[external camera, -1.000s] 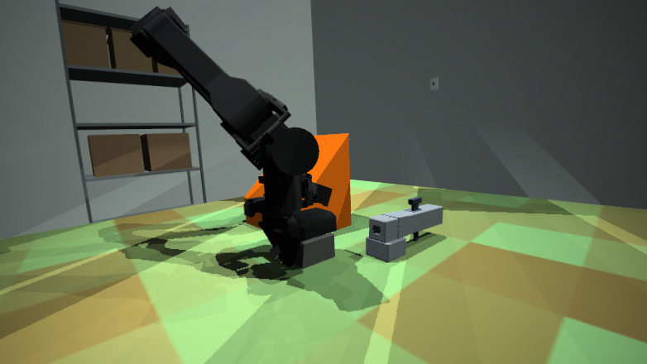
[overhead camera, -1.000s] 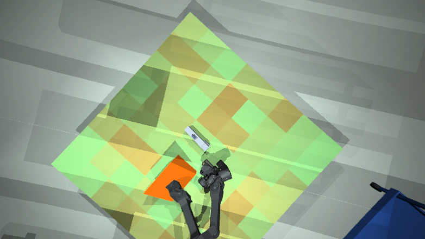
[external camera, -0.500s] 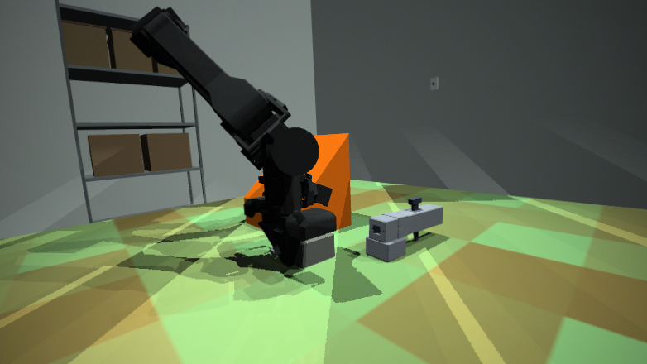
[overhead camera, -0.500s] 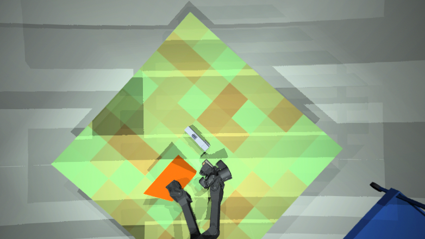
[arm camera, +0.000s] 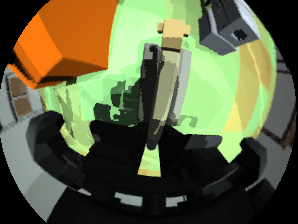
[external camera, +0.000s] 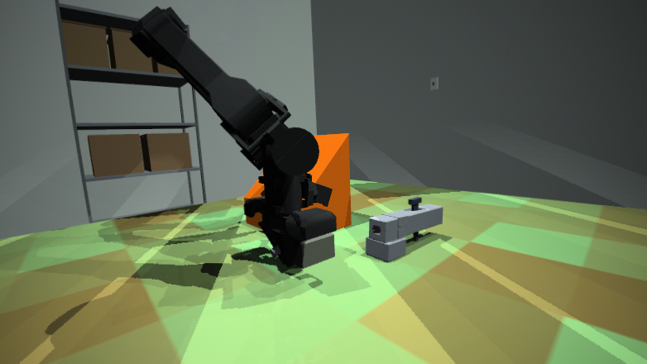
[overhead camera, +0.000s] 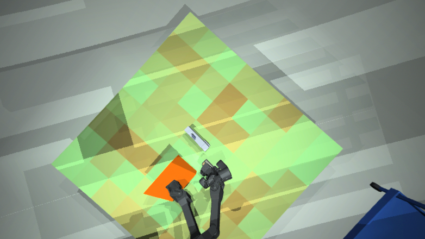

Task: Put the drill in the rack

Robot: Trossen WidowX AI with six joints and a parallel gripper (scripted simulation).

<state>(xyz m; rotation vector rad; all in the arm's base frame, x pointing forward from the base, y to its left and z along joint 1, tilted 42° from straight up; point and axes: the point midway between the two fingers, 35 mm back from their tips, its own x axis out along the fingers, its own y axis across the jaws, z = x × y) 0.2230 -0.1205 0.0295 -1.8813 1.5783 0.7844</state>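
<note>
Right now my gripper tip is 3 cm to the right of the drill and 4 cm below it. Round my gripper tip: dark rack (5 cm to the left, 1 cm above); then dark key (5 cm ahead, 25 cm to the left, 5 cm above).
</note>
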